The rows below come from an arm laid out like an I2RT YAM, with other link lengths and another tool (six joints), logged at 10 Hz.
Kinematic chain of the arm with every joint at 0, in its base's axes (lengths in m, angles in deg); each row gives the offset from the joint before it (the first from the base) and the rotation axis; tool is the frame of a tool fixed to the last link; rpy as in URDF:
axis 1: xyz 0 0 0.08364 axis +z
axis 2: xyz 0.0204 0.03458 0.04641 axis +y
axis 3: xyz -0.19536 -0.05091 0 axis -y
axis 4: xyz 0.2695 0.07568 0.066 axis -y
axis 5: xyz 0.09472 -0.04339 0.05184 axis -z
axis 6: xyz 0.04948 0 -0.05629 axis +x
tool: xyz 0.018 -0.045 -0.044 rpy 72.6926 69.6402 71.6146
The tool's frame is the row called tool.
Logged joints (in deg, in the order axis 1, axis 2, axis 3, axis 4, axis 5, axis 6), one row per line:
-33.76 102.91 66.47 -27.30 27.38 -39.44
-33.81 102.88 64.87 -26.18 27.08 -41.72
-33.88 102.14 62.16 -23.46 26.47 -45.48
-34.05 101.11 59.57 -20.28 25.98 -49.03
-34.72 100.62 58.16 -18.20 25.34 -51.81
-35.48 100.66 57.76 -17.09 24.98 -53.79
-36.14 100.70 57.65 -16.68 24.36 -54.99
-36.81 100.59 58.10 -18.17 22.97 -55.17
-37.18 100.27 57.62 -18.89 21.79 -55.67
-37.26 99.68 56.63 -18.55 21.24 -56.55
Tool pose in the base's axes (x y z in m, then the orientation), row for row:
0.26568 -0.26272 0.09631 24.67 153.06 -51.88
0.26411 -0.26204 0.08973 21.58 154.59 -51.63
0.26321 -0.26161 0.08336 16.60 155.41 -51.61
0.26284 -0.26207 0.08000 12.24 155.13 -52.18
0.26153 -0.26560 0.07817 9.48 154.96 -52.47
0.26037 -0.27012 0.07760 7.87 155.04 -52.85
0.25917 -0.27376 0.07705 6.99 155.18 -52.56
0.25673 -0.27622 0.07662 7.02 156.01 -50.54
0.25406 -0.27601 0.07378 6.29 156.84 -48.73
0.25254 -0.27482 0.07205 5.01 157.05 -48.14
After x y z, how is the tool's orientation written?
As a rotation vector, in degrees.
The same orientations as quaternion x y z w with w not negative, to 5 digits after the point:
0.14934 0.92652 -0.31405 0.14362
0.13005 0.93160 -0.31114 0.13566
0.09994 0.93568 -0.31073 0.13403
0.07386 0.93613 -0.31488 0.13807
0.05728 0.93624 -0.31702 0.14024
0.04752 0.93621 -0.31914 0.13927
0.04221 0.93706 -0.31739 0.13927
0.04236 0.94137 -0.30496 0.13794
0.03791 0.94539 -0.29373 0.13609
0.03020 0.94674 -0.29020 0.13624

